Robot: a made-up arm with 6 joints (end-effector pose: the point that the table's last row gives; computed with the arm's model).
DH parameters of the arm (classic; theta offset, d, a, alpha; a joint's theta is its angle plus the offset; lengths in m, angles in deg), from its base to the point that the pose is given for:
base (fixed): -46.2 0 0.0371 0
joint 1: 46.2 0.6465 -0.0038 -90
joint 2: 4.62 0 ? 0
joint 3: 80.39 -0.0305 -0.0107 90
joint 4: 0 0.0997 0.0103 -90
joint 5: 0 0.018 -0.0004 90
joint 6: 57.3 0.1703 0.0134 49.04
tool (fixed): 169.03 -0.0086 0 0
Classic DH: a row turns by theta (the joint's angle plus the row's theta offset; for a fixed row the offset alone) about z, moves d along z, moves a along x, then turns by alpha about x.
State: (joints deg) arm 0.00 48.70 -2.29 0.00 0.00 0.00
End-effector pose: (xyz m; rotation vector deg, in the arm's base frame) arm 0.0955 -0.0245 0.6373 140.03 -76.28 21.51
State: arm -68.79 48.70 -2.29 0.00 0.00 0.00
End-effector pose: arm 0.0531 -0.0911 0.6373 70.69 -138.59 2.40
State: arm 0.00 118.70 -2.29 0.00 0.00 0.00
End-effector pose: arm 0.0384 -0.0245 0.5741 112.64 -41.64 -55.59
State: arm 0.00 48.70 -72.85 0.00 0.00 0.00
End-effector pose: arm 0.1293 -0.0245 0.9408 -103.68 79.28 -100.17
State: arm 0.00 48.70 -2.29 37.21 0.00 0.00
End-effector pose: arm 0.1102 -0.0241 0.6539 -134.06 116.54 3.90
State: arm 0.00 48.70 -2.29 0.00 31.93 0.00
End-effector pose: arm 0.0188 -0.0245 0.5891 131.79 -61.79 -16.73
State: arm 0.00 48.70 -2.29 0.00 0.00 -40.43
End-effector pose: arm 0.0895 -0.0292 0.6304 129.14 -30.96 42.01
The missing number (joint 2, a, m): -0.2075
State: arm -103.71 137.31 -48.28 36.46 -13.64 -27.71
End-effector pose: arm -0.0472 -0.2476 0.5190 20.11 -157.59 -52.89
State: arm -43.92 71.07 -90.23 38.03 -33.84 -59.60
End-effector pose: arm 0.0843 -0.1596 1.0211 21.17 -102.52 104.03
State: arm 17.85 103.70 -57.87 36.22 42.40 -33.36
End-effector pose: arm 0.1710 0.0924 0.6458 157.18 -22.84 -24.80
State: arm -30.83 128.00 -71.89 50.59 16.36 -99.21
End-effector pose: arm 0.2811 -0.1414 0.5872 132.76 -43.06 12.39
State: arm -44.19 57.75 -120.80 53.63 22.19 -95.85
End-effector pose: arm 0.0717 -0.0058 1.0487 36.90 -53.88 114.80
